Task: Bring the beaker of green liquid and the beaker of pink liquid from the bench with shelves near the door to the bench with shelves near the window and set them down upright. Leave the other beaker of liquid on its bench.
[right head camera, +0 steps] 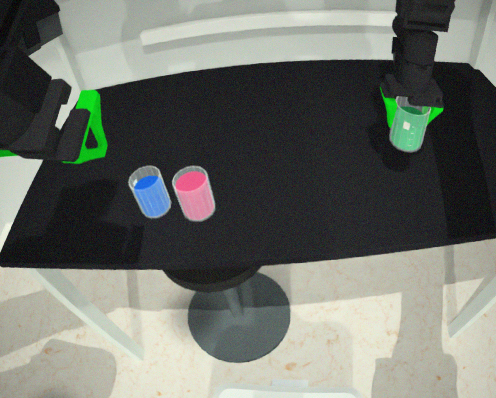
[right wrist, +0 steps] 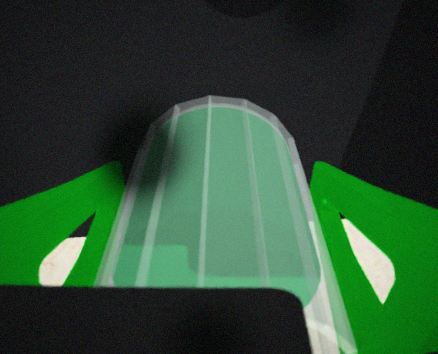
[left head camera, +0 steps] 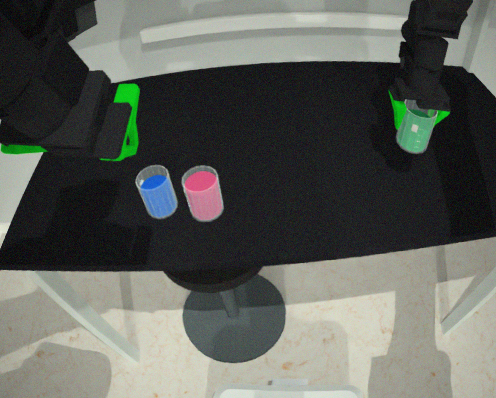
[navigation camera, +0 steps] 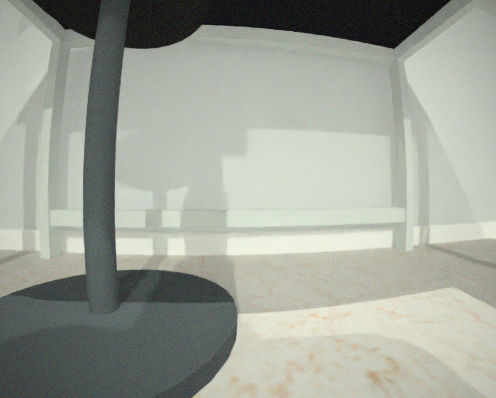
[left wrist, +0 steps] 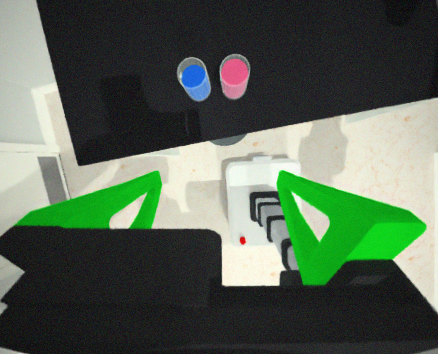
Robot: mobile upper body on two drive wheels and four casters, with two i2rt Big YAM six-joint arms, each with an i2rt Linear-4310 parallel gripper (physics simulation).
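The beaker of green liquid (left head camera: 417, 131) (right head camera: 409, 130) (right wrist: 215, 200) is upright between the fingers of my right gripper (left head camera: 421, 117) (right head camera: 413, 115) (right wrist: 217, 175), which is shut on it and holds it above the right part of the black bench top (left head camera: 300, 150) (right head camera: 300, 150) (left wrist: 310, 60). The beaker of pink liquid (left head camera: 204, 195) (right head camera: 195, 195) (left wrist: 234, 77) stands upright on the bench, close beside the beaker of blue liquid (left head camera: 157, 194) (right head camera: 151, 195) (left wrist: 195, 80), to its right. My left gripper (left wrist: 219, 177) is open and empty, high near the bench's left end; its green fingers show in both head views.
A round stool with a dark grey base (left head camera: 234, 320) (right head camera: 239, 320) (navigation camera: 115, 340) stands partly under the bench's front edge. Pale bench legs (left head camera: 90, 320) (right head camera: 92, 317) reach the floor. A pale rail (navigation camera: 300, 217) runs low at the back. My white base (left wrist: 242, 200) is in front of the bench.
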